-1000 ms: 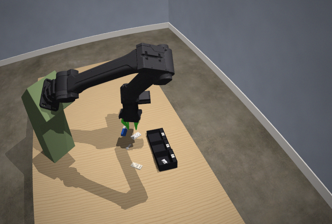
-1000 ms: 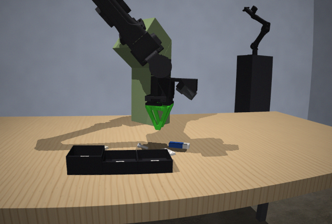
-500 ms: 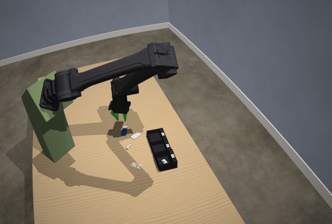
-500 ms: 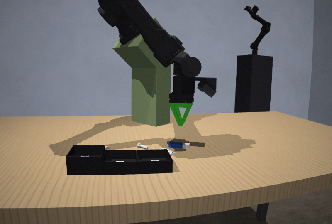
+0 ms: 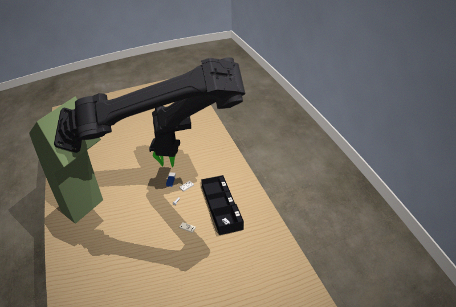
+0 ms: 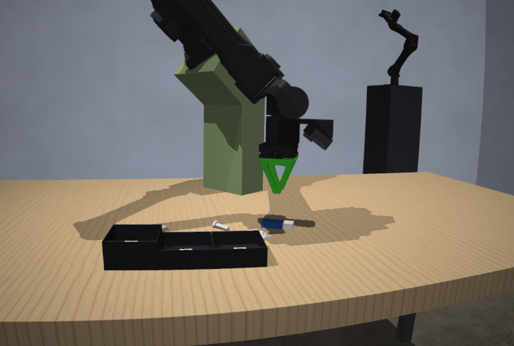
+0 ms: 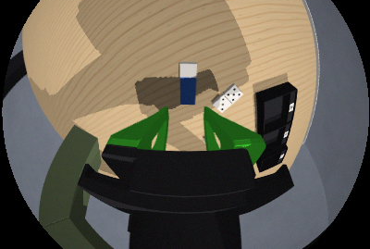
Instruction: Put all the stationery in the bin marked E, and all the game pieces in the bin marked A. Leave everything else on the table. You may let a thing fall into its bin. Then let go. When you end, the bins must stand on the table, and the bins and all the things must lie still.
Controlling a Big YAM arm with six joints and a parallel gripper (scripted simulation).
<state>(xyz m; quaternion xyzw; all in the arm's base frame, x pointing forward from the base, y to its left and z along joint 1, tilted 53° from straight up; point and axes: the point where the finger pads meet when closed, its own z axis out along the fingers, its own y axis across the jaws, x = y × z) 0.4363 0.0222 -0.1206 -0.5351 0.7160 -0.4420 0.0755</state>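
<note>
Now: hand 10 mm short of the blue-and-white eraser and 80 mm above it. Also, from my hand: grey bolt: 20 mm behind, 120 mm to the right, 80 mm below; white domino: 20 mm behind, 250 mm to the right, 80 mm below; joined black bins: 120 mm ahead, 200 mm to the right, 60 mm below.
</note>
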